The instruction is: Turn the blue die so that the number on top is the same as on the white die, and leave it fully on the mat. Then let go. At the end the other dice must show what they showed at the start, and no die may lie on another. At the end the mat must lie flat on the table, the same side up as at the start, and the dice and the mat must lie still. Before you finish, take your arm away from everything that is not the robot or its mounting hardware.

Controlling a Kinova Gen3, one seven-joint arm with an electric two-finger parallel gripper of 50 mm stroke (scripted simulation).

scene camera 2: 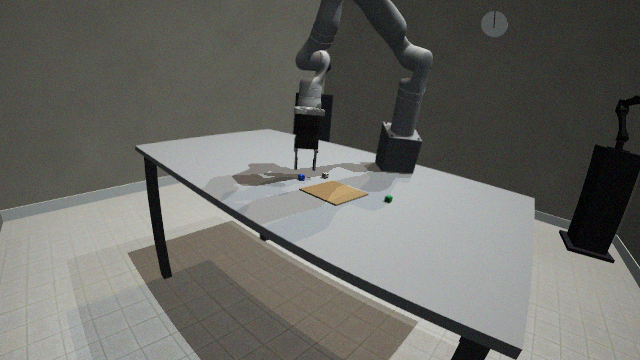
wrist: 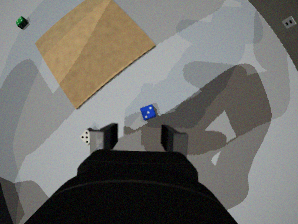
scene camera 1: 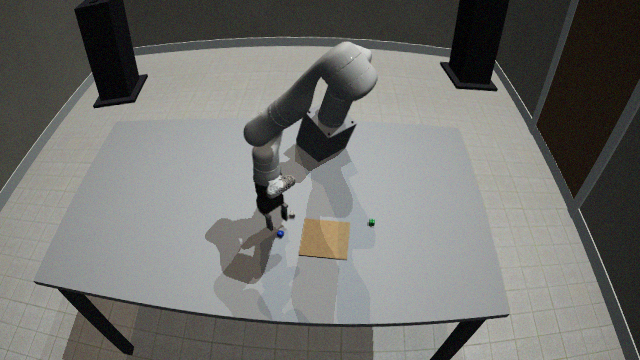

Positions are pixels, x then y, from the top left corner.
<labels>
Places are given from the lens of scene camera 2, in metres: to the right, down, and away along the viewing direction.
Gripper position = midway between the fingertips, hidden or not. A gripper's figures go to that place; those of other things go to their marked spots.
my gripper [scene camera 2: 304, 169]: -0.05, -0.03, 0.95
tan mat [scene camera 2: 335, 193]: 0.04, 0.04, 0.83
</labels>
